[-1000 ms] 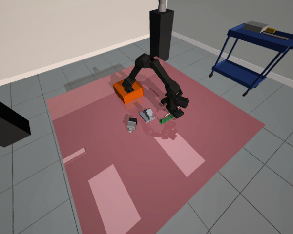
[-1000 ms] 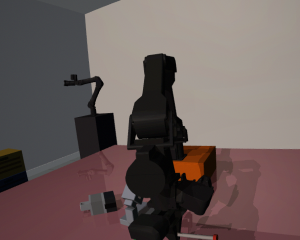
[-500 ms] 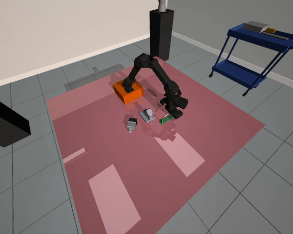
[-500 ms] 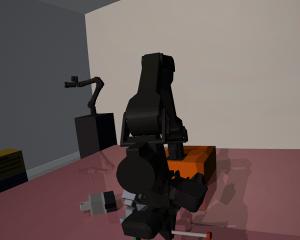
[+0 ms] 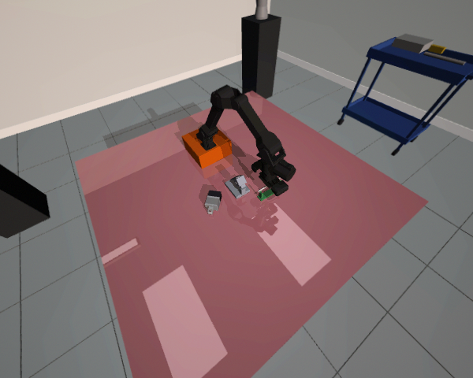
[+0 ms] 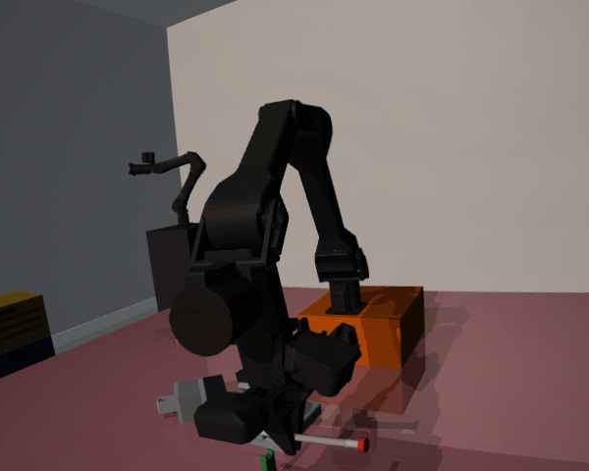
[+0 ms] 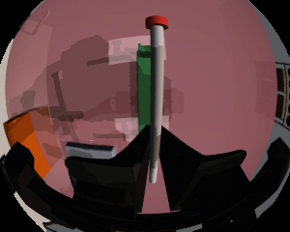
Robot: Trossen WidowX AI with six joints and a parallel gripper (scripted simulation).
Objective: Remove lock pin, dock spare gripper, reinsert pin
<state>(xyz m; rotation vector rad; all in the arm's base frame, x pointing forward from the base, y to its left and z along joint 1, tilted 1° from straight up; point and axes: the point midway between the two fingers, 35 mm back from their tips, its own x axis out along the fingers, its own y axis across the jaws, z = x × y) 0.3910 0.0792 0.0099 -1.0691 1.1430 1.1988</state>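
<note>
Right now my gripper tip is 20 mm to the right of the green tray and 40 mm above it. Also, from my gripper tip: grey mount: 100 mm behind, 90 mm to the right, 10 mm below; spare gripper: 110 mm behind, 240 mm to the right, 40 mm below.
</note>
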